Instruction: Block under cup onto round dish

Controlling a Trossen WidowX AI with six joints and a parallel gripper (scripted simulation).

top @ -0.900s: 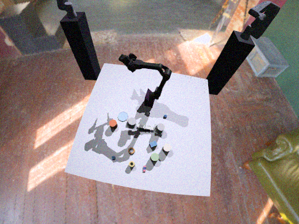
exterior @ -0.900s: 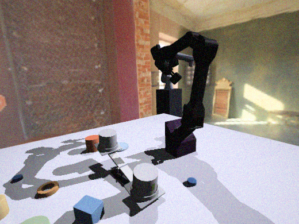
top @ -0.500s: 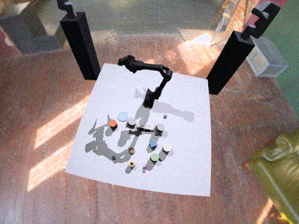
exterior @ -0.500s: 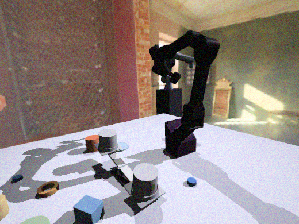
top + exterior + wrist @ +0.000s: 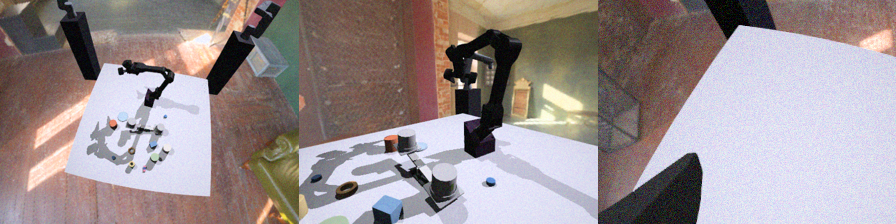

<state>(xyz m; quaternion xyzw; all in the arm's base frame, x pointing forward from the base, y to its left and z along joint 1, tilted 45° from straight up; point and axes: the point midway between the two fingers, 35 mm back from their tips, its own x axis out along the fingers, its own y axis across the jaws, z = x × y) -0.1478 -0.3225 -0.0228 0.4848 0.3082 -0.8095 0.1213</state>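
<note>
Right now my gripper tip is 44 cm short of the teal block, 37 cm to the right of it and 26 cm above it. Round my gripper tip: pale blue round dish: 34 cm ahead, 1 cm to the left, 30 cm below; small balance: 44 cm ahead, 24 cm to the left, 27 cm below; orange cylinder: 44 cm ahead, 4 cm to the right, 27 cm below.
</note>
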